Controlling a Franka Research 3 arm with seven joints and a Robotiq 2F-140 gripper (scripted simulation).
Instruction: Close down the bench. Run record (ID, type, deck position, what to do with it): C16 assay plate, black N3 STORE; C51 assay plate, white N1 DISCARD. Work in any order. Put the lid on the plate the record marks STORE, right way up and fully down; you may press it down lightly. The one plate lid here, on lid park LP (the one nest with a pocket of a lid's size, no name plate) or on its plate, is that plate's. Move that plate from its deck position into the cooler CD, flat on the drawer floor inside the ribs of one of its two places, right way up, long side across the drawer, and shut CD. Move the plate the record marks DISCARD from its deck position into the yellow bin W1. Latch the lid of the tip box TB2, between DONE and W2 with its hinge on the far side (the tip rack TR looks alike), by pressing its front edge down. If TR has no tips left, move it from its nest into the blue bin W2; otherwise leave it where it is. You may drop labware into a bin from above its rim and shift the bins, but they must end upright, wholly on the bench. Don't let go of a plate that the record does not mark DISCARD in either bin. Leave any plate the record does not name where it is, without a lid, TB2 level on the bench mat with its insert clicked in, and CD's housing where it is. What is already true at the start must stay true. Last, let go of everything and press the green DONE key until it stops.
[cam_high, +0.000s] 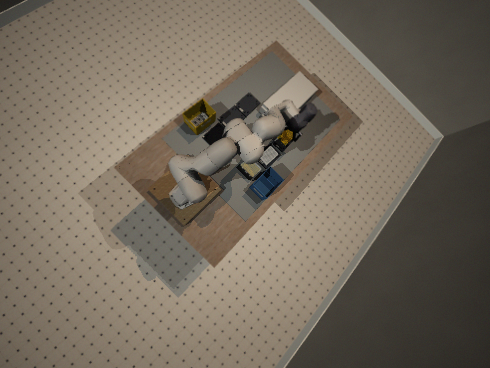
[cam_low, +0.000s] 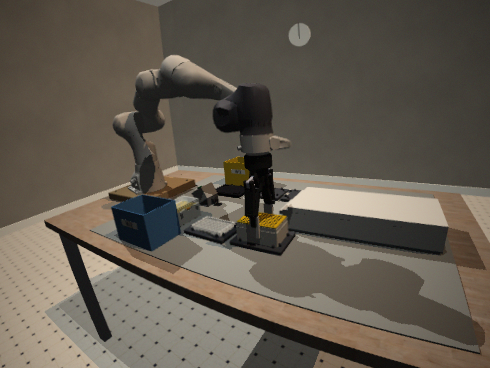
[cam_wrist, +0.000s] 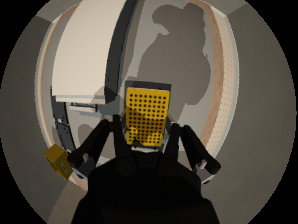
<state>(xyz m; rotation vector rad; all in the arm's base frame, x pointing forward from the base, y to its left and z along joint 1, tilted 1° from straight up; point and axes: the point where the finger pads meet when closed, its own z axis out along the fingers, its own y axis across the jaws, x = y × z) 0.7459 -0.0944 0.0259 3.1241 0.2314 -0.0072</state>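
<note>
The tip rack TR lies 10 mm to the right of my hand, 10 mm below it and 10 mm behind it. From my hand the other things lie so: cooler drawer (200 mm to the left, 120 mm ahead, 40 mm below); then grey plate lid (200 mm to the left, 90 mm ahead, 30 mm below); then cooler CD (210 mm to the left, 170 mm ahead, 30 mm below).
</note>
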